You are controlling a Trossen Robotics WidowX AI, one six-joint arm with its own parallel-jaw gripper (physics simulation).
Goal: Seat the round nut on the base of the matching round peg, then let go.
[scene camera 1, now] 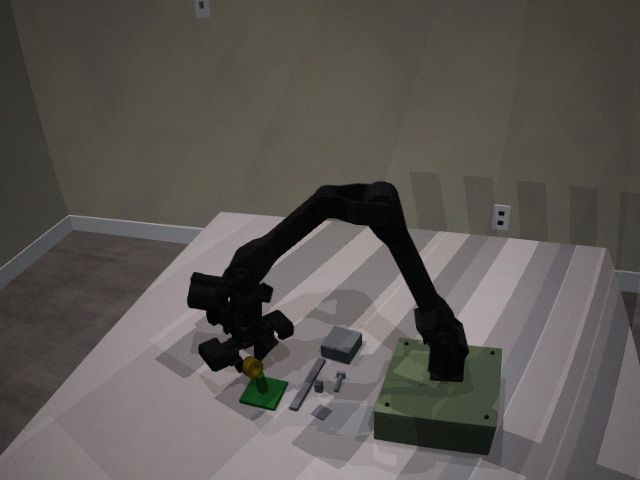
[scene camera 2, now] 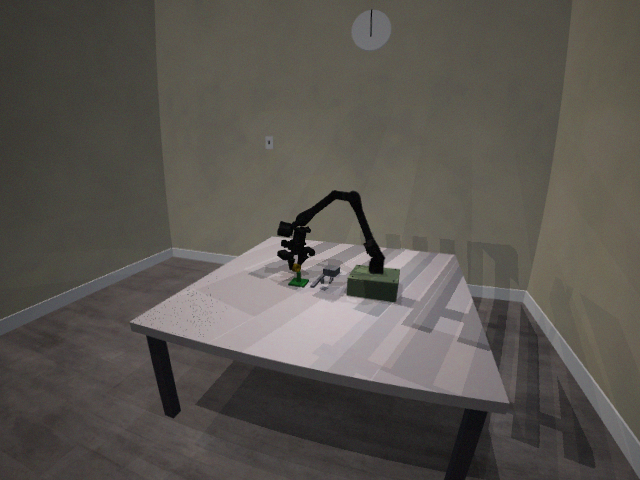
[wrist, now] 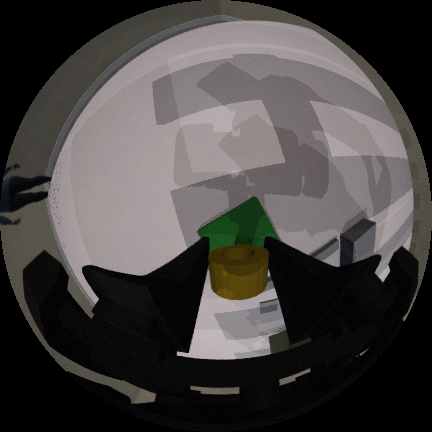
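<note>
The yellow round nut (scene camera 1: 252, 367) (scene camera 2: 296, 268) (wrist: 239, 278) is held between the fingertips of my gripper (scene camera 1: 249, 362) (scene camera 2: 296, 266) (wrist: 236, 242), which is shut on it. In scene camera 1 the nut is tilted, with an open face turned toward the camera. It is above the green square base (scene camera 1: 274, 398) (scene camera 2: 292, 283) (wrist: 230, 230), at the top of the upright green round peg (scene camera 1: 262, 384) (scene camera 2: 298, 276). The lower part of the peg shows below the nut. The peg's top is hidden, and I cannot tell whether it touches the nut or enters its hole.
A grey block (scene camera 1: 341, 345) (scene camera 2: 331, 270) (wrist: 358, 242) and a long grey bar (scene camera 1: 308, 384) lie right of the base. Near them are a small grey piece (scene camera 1: 318, 386), a bolt-like piece (scene camera 1: 339, 381) and a flat grey piece (scene camera 1: 321, 411). The arm stands on a green box (scene camera 1: 434, 431) (scene camera 2: 373, 287).
</note>
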